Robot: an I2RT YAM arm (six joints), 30 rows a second.
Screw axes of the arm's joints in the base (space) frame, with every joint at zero. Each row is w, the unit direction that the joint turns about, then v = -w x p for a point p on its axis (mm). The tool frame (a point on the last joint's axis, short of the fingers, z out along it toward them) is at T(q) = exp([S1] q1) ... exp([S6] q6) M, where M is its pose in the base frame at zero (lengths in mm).
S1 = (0, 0, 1, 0, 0, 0)
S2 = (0, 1, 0, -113.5, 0, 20)
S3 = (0, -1, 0, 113.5, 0, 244)
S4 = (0, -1, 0, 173.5, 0, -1)
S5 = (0, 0, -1, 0, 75, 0)
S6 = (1, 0, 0, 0, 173.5, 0)
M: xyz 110.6 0 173.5 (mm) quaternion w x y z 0.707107 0 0.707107 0
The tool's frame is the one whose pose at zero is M.
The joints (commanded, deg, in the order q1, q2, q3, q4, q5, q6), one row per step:
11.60, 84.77, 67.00, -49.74, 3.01, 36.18
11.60, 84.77, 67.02, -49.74, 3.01, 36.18
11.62, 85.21, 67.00, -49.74, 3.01, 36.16
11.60, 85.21, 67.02, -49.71, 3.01, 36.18
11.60, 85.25, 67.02, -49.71, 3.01, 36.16
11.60, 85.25, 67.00, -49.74, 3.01, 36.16
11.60, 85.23, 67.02, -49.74, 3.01, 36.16
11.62, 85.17, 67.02, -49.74, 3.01, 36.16
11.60, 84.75, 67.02, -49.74, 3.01, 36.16
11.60, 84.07, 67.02, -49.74, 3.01, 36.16
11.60, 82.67, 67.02, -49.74, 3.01, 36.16
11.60, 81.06, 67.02, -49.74, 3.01, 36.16
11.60, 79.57, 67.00, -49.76, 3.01, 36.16
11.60, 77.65, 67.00, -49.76, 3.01, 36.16
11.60, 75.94, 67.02, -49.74, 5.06, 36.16
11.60, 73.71, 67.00, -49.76, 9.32, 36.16
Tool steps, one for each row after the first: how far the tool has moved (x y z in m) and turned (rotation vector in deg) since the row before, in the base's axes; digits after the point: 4 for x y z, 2 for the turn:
0.0000, 0.0000, 0.0001, 0.00, -0.02, 0.00
0.0010, 0.0003, -0.0022, -0.10, 0.45, 0.04
0.0001, -0.0001, 0.0001, 0.02, -0.05, -0.04
0.0001, 0.0000, -0.0002, -0.02, 0.04, 0.02
-0.0001, 0.0000, -0.0001, -0.01, 0.05, 0.00
0.0000, 0.0000, 0.0002, 0.01, -0.04, 0.00
-0.0002, 0.0001, 0.0003, 0.01, -0.06, 0.02
-0.0010, -0.0003, 0.0020, 0.08, -0.41, -0.02
-0.0017, -0.0003, 0.0032, 0.14, -0.67, 0.00
-0.0036, -0.0007, 0.0065, 0.28, -1.37, 0.00
-0.0043, -0.0009, 0.0074, 0.32, -1.58, 0.00
-0.0043, -0.0009, 0.0066, 0.29, -1.42, 0.00
-0.0056, -0.0012, 0.0085, 0.39, -1.88, 0.00
-0.0050, -0.0023, 0.0076, -1.38, -2.07, -1.04
-0.0069, -0.0041, 0.0095, -3.08, -2.87, -2.28

